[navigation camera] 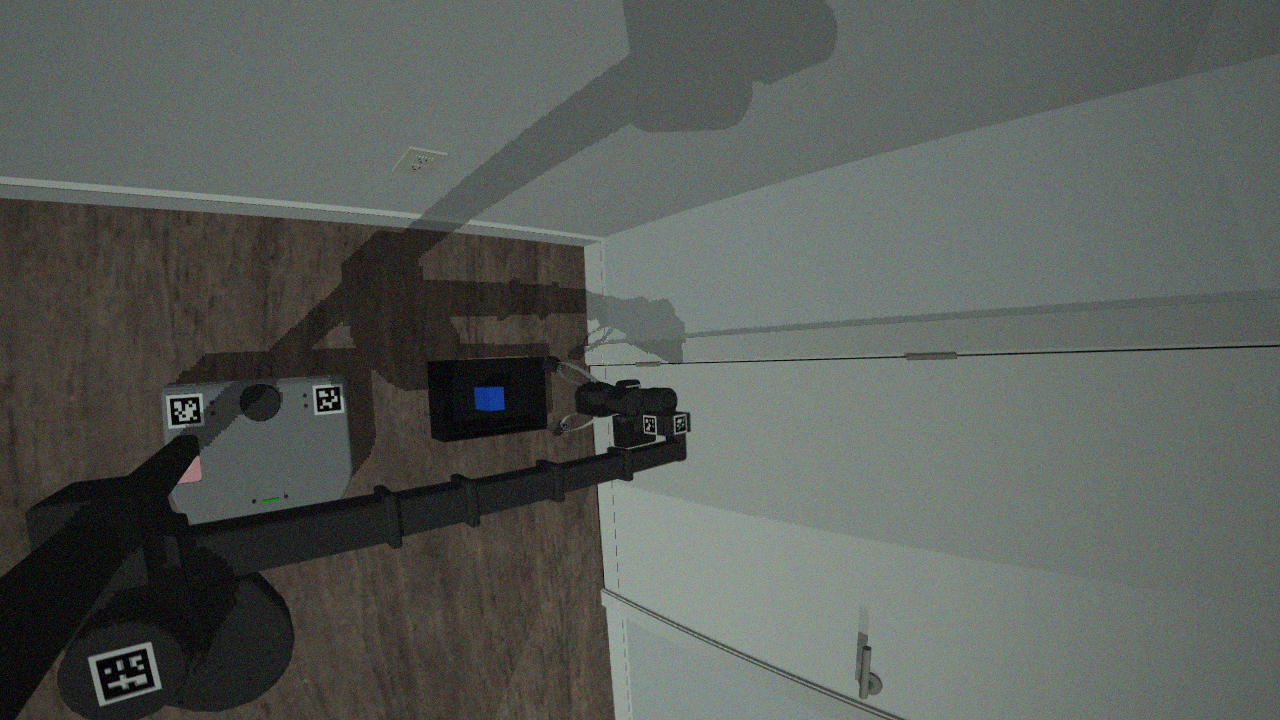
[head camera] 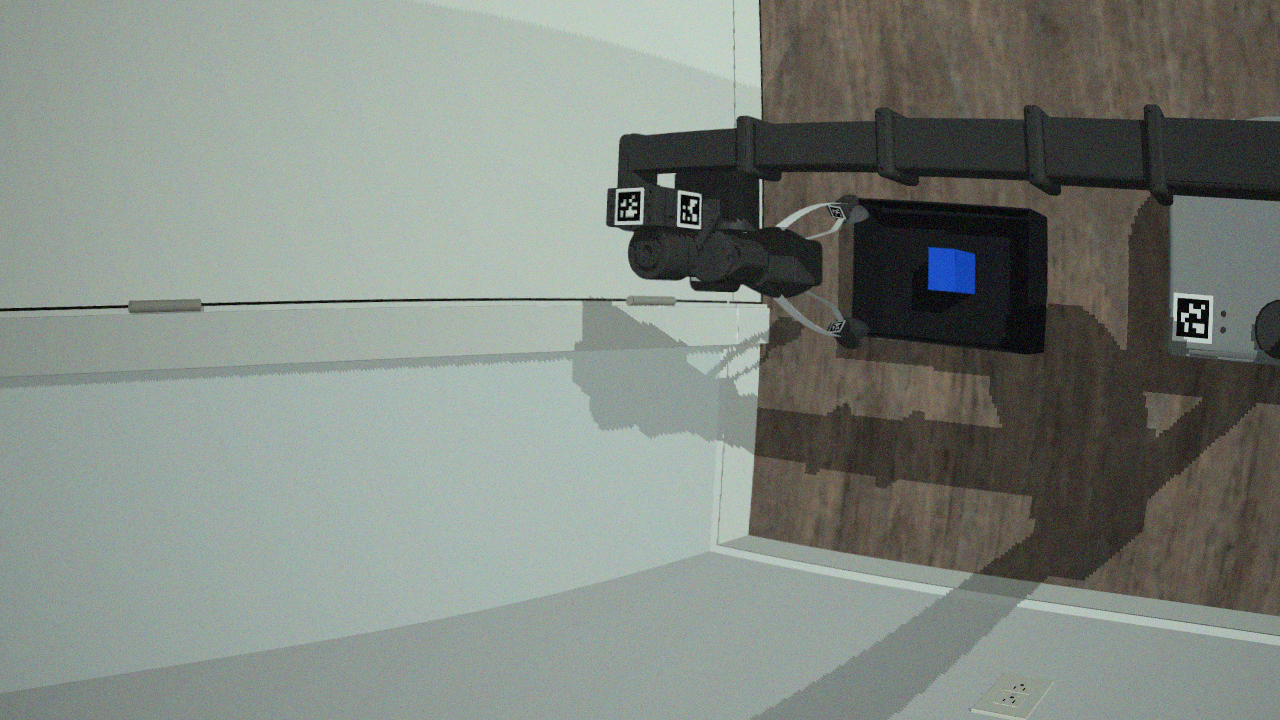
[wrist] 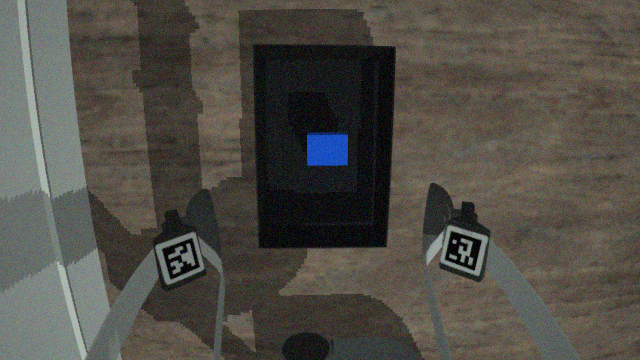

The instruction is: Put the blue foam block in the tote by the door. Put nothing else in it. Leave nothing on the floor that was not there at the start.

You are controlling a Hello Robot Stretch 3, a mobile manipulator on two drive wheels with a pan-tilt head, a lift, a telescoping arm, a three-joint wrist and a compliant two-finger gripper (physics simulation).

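Frame: origin at the robot's base, x left, y back, z up, level; millimetres.
Seen in the pictures: gripper, between the fingertips: (navigation camera: 548,395) (head camera: 859,271); robot's base, origin of its link: (navigation camera: 260,400) (head camera: 1276,327).
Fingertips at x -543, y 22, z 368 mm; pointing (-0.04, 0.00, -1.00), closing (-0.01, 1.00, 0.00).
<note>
Pixels of each thing's top centre, then the offset from my fingertips to it. "pt": a spot on its surface instead.
- blue foam block, centre of its top: (head camera: 941,269) (navigation camera: 496,398) dx -9, dy +18, dz -275 mm
- black tote, a spot on its surface: (head camera: 1037,308) pt dx +142, dy -25, dz -313 mm
- pale door, a spot on its surface: (head camera: 358,179) pt dx -384, dy +87, dz +405 mm
- outlet, centre of its top: (head camera: 997,715) (navigation camera: 429,150) dx +282, dy -448, dz +89 mm
The blue foam block (head camera: 950,270) (navigation camera: 489,398) (wrist: 327,149) lies inside the black tote (head camera: 1037,308) (navigation camera: 436,407) (wrist: 386,150), on its bottom, apart from the walls in the wrist view. The tote stands on the wood floor by the door. My gripper (head camera: 852,272) (navigation camera: 556,395) (wrist: 320,211) is open, with its fingers wide apart and no object between them. It hangs above the tote's level, over the door-side end in the head view, apart from the block. No other object shows in the tote.
The pale door (head camera: 358,179) (navigation camera: 805,447) is close behind my wrist. My extended arm (head camera: 966,147) (navigation camera: 510,488) runs alongside the tote. My grey base (head camera: 1208,250) (navigation camera: 268,456) stands at the tote's other end. A side wall has an outlet (head camera: 1013,694) (navigation camera: 419,160).
</note>
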